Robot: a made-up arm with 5 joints.
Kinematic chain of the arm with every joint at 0, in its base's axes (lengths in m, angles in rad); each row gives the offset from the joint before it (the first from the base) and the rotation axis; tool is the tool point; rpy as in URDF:
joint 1: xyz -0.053 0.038 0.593 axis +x
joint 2: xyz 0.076 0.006 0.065 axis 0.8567 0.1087 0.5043
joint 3: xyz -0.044 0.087 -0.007 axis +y
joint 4: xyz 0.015 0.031 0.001 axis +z
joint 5: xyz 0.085 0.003 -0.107 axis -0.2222 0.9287 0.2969
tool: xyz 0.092 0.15 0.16 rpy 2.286 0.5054 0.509
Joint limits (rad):
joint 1: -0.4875..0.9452
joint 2: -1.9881..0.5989
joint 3: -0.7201..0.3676
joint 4: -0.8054..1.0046
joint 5: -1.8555..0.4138
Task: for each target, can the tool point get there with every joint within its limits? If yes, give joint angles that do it. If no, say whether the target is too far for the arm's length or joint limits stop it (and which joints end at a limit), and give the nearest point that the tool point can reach.
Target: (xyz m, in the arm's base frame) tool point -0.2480 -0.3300 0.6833
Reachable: no: joint limits stop it (at a limit: joint 1, joint 2, joint 3) | nearest point -0.1241 -0.0902 0.7149 | short by 0.272 m
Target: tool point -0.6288 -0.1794 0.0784
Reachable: no: too far | nearest point -0.0510 0.0449 0.4600 | short by 0.728 m
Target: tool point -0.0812 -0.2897 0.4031
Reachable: no: joint limits stop it (at a limit: joint 1, joint 2, joint 3, joint 5) | nearest point 0.0167 -0.0934 0.4847 | short by 0.234 m
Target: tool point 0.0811 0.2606 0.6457
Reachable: yes | joints 0.0894 -0.6645 -0.1733 -0.3656 -1.2088
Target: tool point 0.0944 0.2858 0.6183
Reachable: yes | joints -0.2569 -0.3467 0.1448 -0.0563 -0.9240
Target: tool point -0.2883 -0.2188 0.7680
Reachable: no: joint limits stop it (at a limit: joint 1, joint 2, joint 4) | nearest point -0.1520 -0.0784 0.7926 | short by 0.197 m
